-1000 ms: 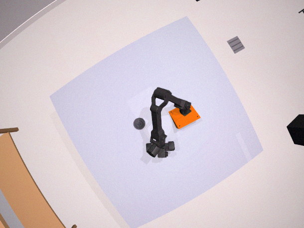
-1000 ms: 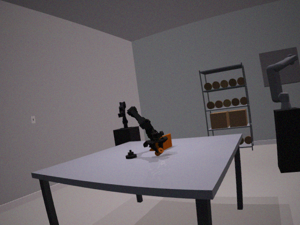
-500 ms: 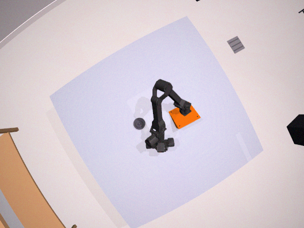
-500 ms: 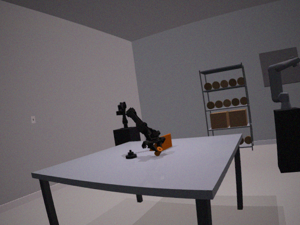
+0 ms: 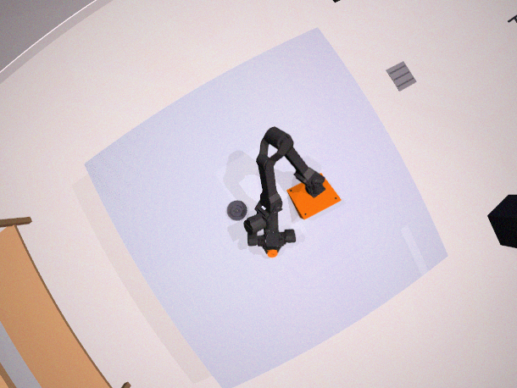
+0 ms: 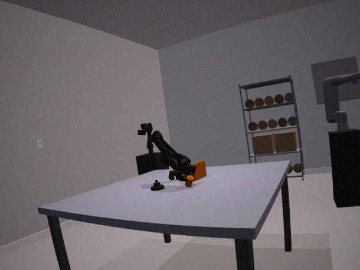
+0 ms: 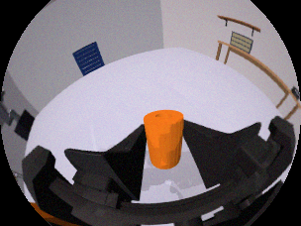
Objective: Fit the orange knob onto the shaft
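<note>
Right now my gripper tip is 22 cm to the left of the dark round pedestal, 2 cm short of it and 1 cm above it. Also, from my gripper tip: orange knob: 1 cm to the right, 1 cm below, 1 cm behind.
</note>
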